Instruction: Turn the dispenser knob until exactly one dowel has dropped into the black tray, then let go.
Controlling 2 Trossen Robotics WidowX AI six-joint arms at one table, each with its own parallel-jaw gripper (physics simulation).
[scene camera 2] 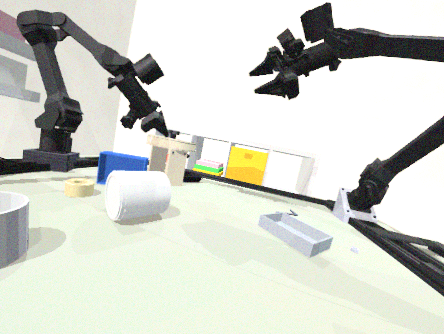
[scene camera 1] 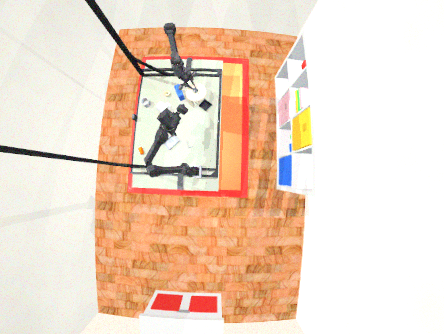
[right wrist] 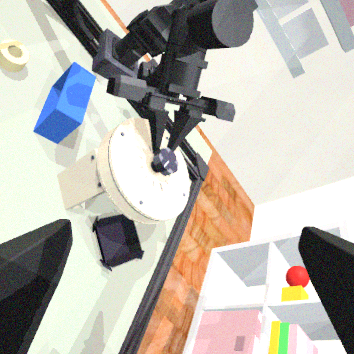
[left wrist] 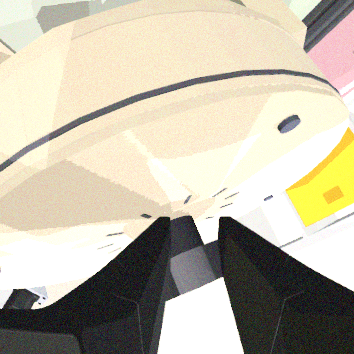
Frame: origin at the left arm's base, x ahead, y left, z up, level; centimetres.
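Seen in the pictures: left gripper, fingertip midpoint: [scene camera 2: 167, 135] [scene camera 1: 195, 89] [left wrist: 193, 226]; right gripper, fingertip midpoint: [scene camera 2: 251, 82] [right wrist: 188, 234]; left arm's base at its link origin: [scene camera 2: 54, 151] [right wrist: 122, 53]; right arm's base at its link origin: [scene camera 2: 358, 202] [scene camera 1: 196, 171] [left wrist: 25, 292].
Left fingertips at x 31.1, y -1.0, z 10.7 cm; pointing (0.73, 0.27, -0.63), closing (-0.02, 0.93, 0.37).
Note:
Offsets run from my left fingertips to a thing's middle. "pt": to the spot under its first point.
The cream dispenser @(dx +1.8, dy -0.6, dz -2.3 cm) [scene camera 1: 199, 96] [scene camera 2: 175, 167] [left wrist: 165, 60] [right wrist: 122, 185] stands with its round white face up. Its dark knob @(dx +1.8, dy -0.6, dz -0.7 cm) [left wrist: 192, 272] [right wrist: 165, 161] is at the centre of that face. My left gripper [scene camera 2: 166, 134] [left wrist: 193, 226] [right wrist: 161, 154] is shut on the knob, one finger on each side; the fingers partly hide it. The black tray @(dx +10.3, dy +2.1, dz -14.1 cm) [scene camera 1: 205, 104] [right wrist: 118, 242] is on the table beside the dispenser; its inside is dark and no dowel can be made out there. My right gripper [scene camera 2: 253, 83] [right wrist: 188, 234] is open and empty, raised above the table.
A blue box @(dx -11.1, dy -10.9, dz -11.3 cm) [scene camera 2: 122, 168] [right wrist: 67, 102] and a tan ring @(dx -18.3, dy -20.3, dz -14.1 cm) [scene camera 2: 79, 187] [right wrist: 13, 55] are near the dispenser. A white cylinder @(dx -7.1, dy -28.7, dz -11.9 cm) [scene camera 2: 139, 195] lies on its side. A shallow grey tray @(dx +22.2, dy -39.4, dz -14.1 cm) [scene camera 2: 295, 234] and a grey cup @(pt dx -18.1, dy -41.9, dz -11.9 cm) [scene camera 2: 12, 230] stand on the table. A dark rail [right wrist: 165, 270] runs along the table edge.

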